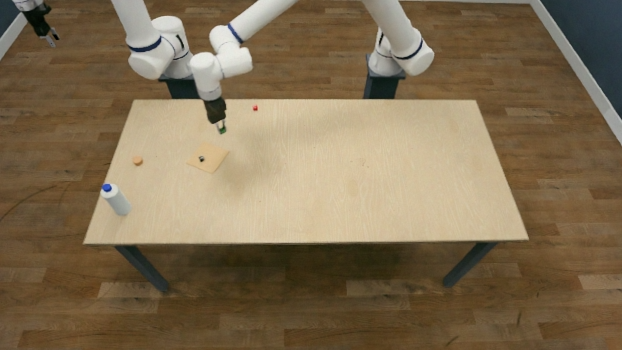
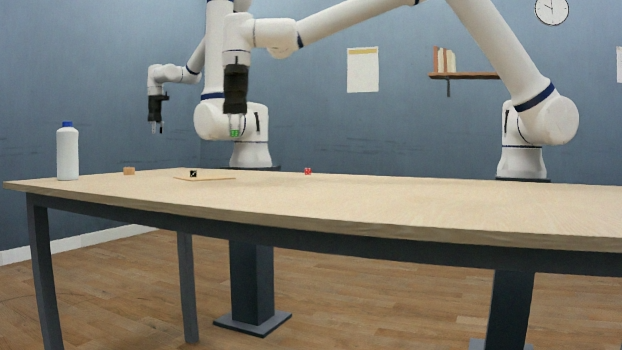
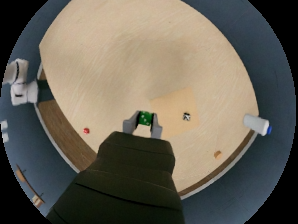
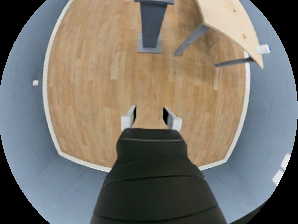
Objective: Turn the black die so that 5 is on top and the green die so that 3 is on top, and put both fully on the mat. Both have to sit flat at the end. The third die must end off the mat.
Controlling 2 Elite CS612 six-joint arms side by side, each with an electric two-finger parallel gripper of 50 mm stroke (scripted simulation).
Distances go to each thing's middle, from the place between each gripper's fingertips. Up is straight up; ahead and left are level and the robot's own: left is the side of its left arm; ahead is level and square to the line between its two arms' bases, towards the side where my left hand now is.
Right now my left hand is 40 mm short of the tan mat (image 3: 169,107), 80 mm to the left of it and 140 mm above it. The rest, counted from my left hand: white bottle (image 2: 67,137) 300 mm ahead, 400 mm to the right, 60 mm below.
Now: the white bottle 91 cm ahead of my right hand, 52 cm to the left of it and 10 cm below it. The rest, counted from my right hand: tan mat 83 cm to the left, 65 cm ahead, 17 cm below.
